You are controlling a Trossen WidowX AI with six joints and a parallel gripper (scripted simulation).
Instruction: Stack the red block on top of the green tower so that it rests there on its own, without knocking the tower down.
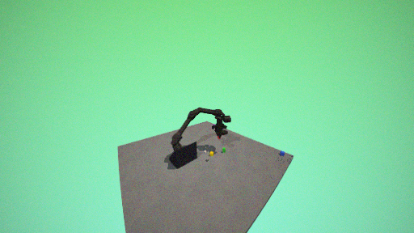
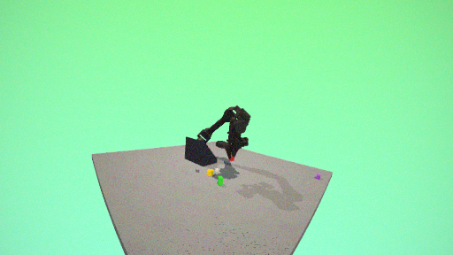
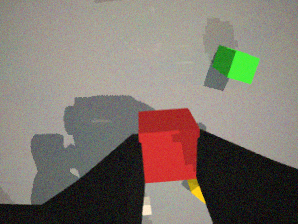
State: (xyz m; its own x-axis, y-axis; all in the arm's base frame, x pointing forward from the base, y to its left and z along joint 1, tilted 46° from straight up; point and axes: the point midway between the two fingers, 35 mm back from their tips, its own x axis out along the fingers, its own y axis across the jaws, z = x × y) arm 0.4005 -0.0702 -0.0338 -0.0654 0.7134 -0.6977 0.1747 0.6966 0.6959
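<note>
The yellow block is 120 mm behind my gripper tip, 110 mm below it and 30 mm to the right of it. Also, from my gripper tip: red block (right at my gripper tip); purple block (470 mm to the left, 380 mm ahead, 120 mm below); small white block (140 mm behind, 120 mm below, 40 mm to the left).
</note>
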